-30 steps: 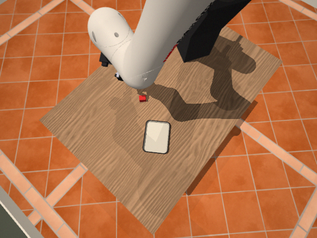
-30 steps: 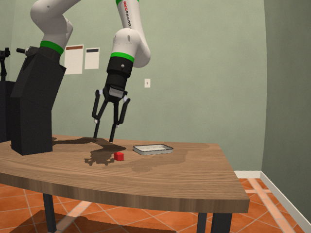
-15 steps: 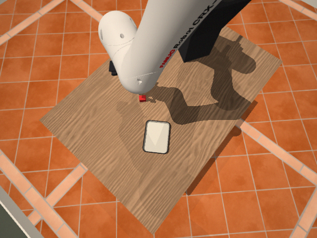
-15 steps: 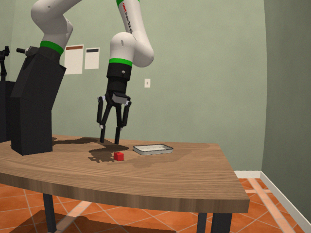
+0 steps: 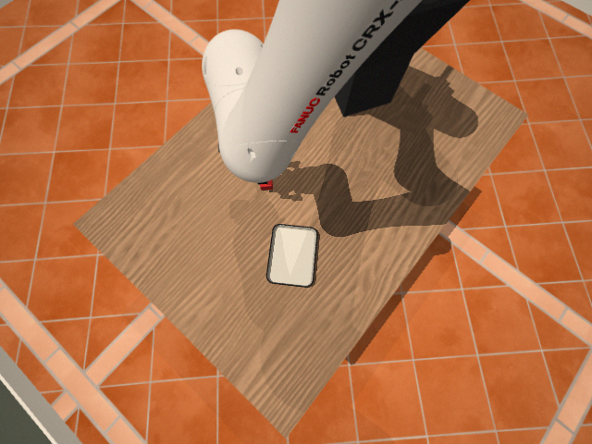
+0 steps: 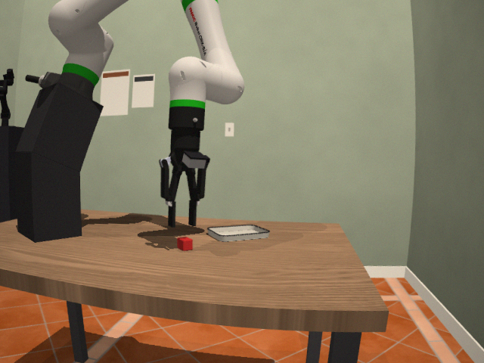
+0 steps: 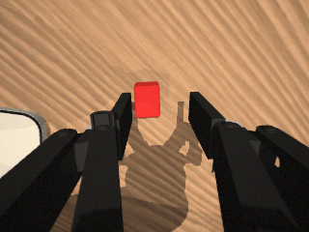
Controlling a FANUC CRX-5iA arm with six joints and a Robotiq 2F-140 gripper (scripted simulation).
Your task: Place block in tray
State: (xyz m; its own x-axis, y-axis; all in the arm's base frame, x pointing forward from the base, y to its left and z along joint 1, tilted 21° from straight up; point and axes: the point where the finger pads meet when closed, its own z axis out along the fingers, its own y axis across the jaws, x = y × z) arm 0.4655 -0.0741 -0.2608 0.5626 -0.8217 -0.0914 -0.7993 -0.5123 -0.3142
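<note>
Now: hand 8 cm above the red block and 1 cm to the right of it. From my hand the other things lie so: white tray: 19 cm to the left, 15 cm ahead, 8 cm below.
</note>
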